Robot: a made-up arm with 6 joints. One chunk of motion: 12 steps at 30 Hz.
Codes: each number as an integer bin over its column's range. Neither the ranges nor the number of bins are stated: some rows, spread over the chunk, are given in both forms.
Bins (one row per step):
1: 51 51 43 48 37 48
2: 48 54 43 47 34 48
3: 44 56 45 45 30 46
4: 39 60 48 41 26 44
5: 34 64 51 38 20 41
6: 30 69 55 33 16 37
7: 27 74 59 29 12 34
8: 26 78 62 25 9 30
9: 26 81 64 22 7 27
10: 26 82 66 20 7 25
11: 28 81 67 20 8 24
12: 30 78 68 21 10 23
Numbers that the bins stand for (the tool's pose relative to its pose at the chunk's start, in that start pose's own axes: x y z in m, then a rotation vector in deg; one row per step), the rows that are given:
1: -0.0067 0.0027 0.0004 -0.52 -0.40 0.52
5: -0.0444 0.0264 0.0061 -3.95 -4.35 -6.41
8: -0.0622 0.0518 0.0138 -8.41 -6.91 -17.30
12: -0.0533 0.0518 0.0181 -9.79 -6.68 -24.23
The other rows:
2: -0.0133 0.0082 0.0004 -0.86 -1.10 0.52
3: -0.0222 0.0118 0.0018 -1.55 -2.03 -1.46
4: -0.0333 0.0191 0.0039 -2.92 -2.96 -3.44
6: -0.0533 0.0355 0.0089 -5.67 -5.28 -10.37
7: -0.0600 0.0445 0.0117 -7.04 -6.21 -13.34
9: -0.0622 0.0573 0.0153 -9.44 -7.37 -20.27
10: -0.0622 0.0591 0.0167 -10.13 -7.37 -22.25
11: -0.0578 0.0573 0.0174 -10.13 -7.14 -23.24

